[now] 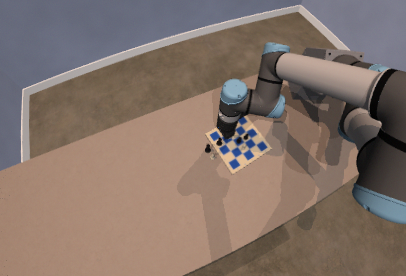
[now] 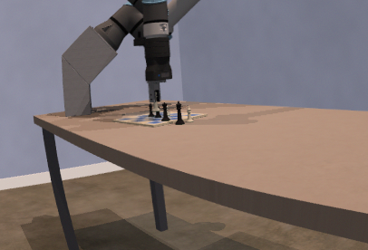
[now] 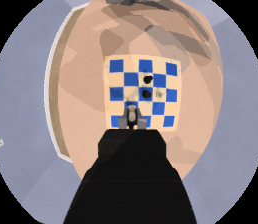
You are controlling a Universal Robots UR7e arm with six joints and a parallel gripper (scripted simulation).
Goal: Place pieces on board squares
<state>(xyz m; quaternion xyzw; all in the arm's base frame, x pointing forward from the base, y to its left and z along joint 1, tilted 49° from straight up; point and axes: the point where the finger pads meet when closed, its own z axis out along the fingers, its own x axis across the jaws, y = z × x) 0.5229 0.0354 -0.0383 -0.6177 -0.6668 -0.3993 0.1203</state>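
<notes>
Right now the chessboard is 70 mm below my hand, 40 mm behind it and 30 mm to the left of it. Round my hand: white king (10 mm below); black king (100 mm ahead, 50 mm below, 20 mm to the left); white bishop (90 mm ahead, 60 mm to the left, 60 mm below).
</notes>
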